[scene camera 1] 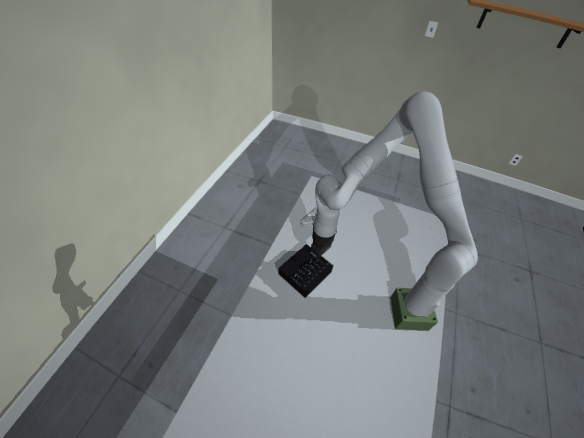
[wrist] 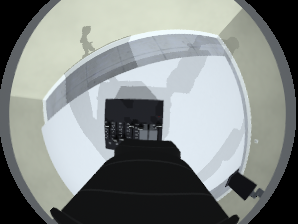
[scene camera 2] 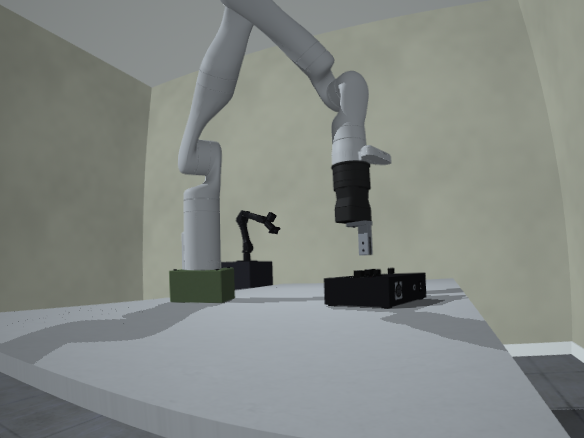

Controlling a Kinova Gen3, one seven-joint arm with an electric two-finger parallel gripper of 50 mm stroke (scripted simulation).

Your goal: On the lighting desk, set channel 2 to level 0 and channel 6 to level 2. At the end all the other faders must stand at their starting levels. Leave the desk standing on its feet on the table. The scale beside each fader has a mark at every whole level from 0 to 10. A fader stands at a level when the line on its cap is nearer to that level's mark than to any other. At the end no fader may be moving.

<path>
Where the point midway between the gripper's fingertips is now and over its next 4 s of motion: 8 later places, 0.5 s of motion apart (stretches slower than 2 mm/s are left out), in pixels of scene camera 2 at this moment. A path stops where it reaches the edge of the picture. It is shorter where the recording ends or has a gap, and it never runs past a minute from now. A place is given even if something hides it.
My gripper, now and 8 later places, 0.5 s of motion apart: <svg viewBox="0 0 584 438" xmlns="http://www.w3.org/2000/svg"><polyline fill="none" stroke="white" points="365,255 366,255 366,259 366,263 366,266 367,268 367,272 366,272 363,273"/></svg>
</path>
